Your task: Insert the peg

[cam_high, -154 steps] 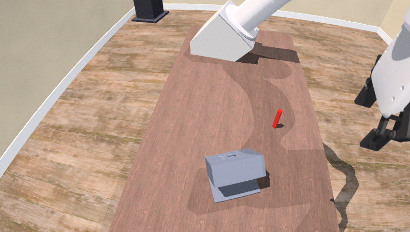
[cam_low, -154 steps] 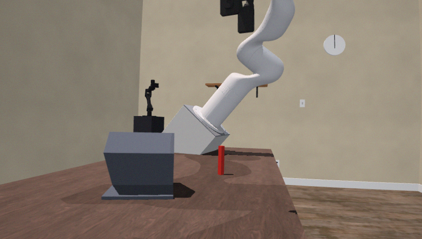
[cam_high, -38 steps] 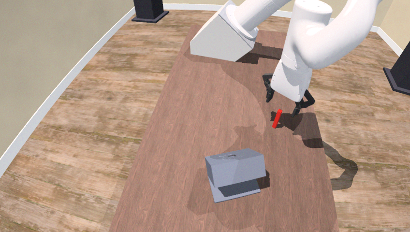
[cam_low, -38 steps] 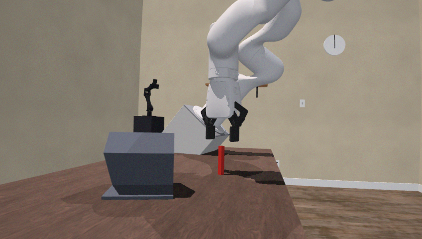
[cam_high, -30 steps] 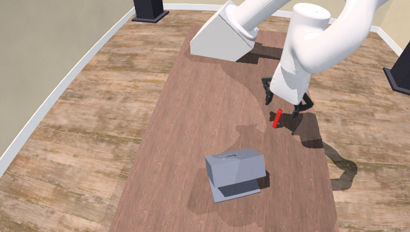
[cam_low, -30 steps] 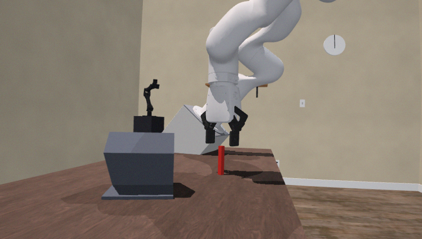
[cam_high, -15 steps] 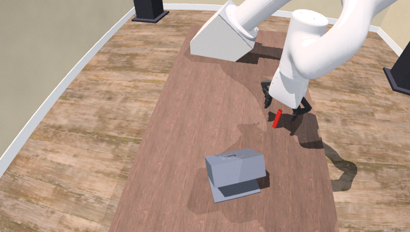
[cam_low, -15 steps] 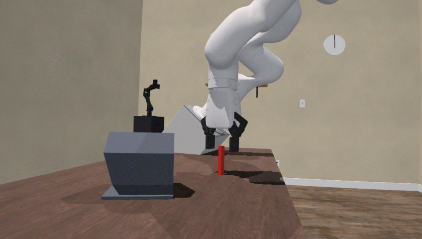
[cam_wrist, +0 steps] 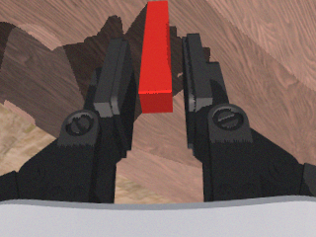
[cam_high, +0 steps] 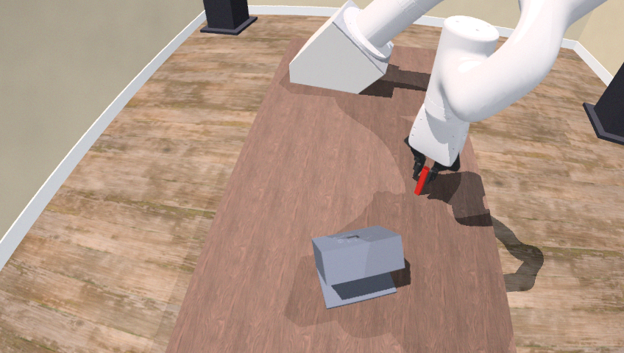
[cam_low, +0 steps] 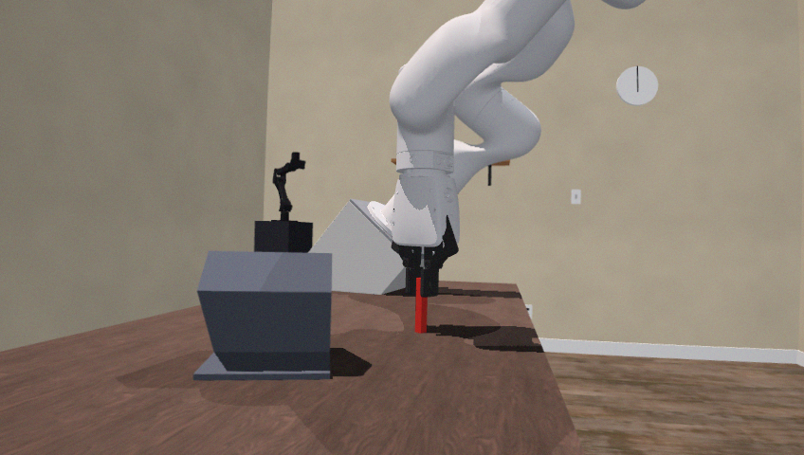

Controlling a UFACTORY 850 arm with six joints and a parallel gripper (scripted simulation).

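Now: hand 240 mm short of the grey base plate, 80 mm to the left of it and 70 mm above it. Round my hand: red peg: 30 mm below.
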